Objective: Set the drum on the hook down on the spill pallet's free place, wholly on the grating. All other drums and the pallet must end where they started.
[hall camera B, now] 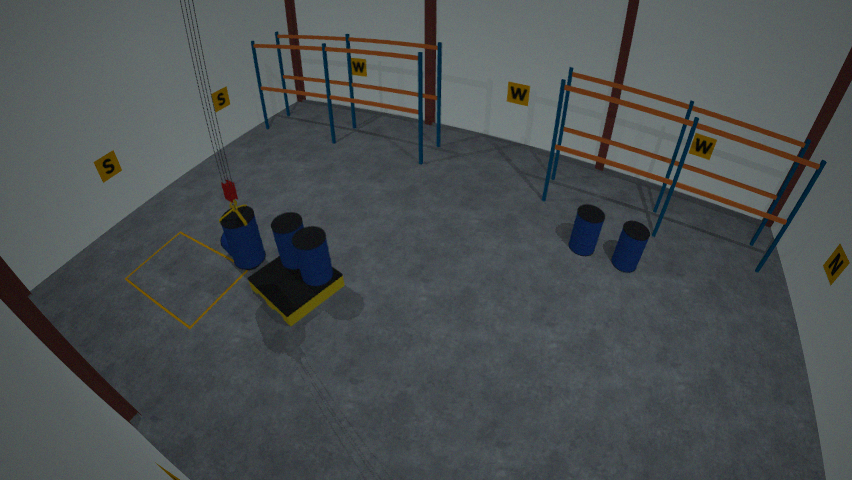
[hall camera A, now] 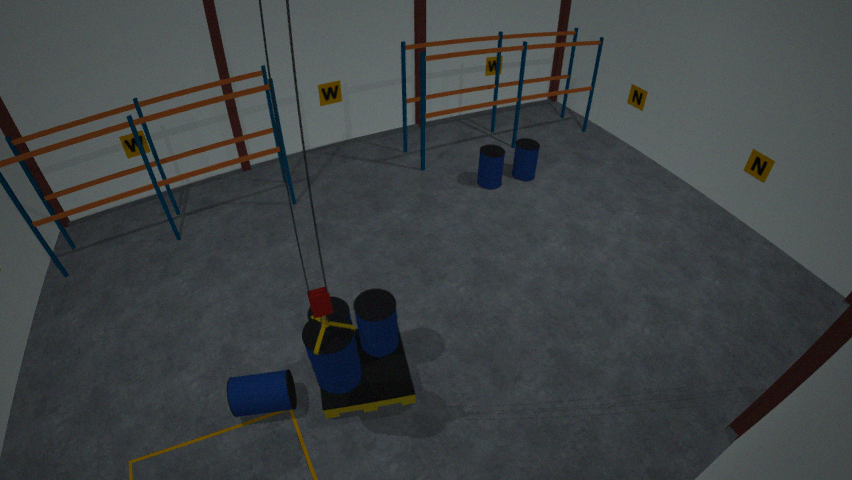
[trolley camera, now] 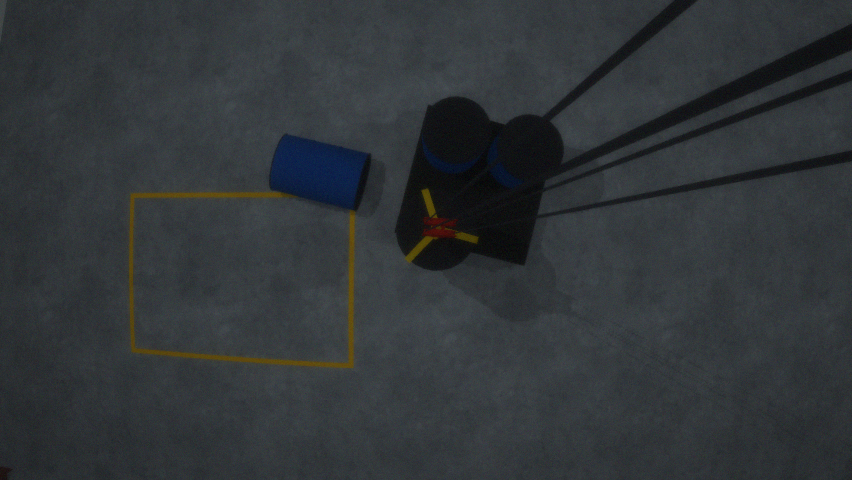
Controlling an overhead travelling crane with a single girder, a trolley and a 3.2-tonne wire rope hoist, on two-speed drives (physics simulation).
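Note:
My gripper (hall camera A: 327, 333) (hall camera B: 235, 212) (trolley camera: 437, 230), a yellow three-armed drum grab under the red hook block, is shut on a blue drum (hall camera A: 336, 364) (hall camera B: 245, 245) (trolley camera: 441, 257). This drum hangs at the near left corner of the spill pallet (hall camera A: 369, 406) (hall camera B: 315, 302) (trolley camera: 506, 241), partly out past its edge in the trolley view. Two drums stand upright on the grating: one (hall camera A: 378, 333) (hall camera B: 315, 262) (trolley camera: 529, 143) and another (hall camera A: 333, 305) (hall camera B: 287, 241) (trolley camera: 456, 132), partly hidden in hall camera A. Bare grating shows beside the hanging drum.
A blue drum (hall camera A: 261, 393) (hall camera B: 224, 241) (trolley camera: 320, 171) lies on its side on the floor left of the pallet, at the corner of a yellow floor outline (hall camera A: 186, 440) (hall camera B: 218, 299) (trolley camera: 351, 286). Two drums (hall camera A: 490, 168) (hall camera A: 525, 160) stand by a rack (hall camera A: 422, 113).

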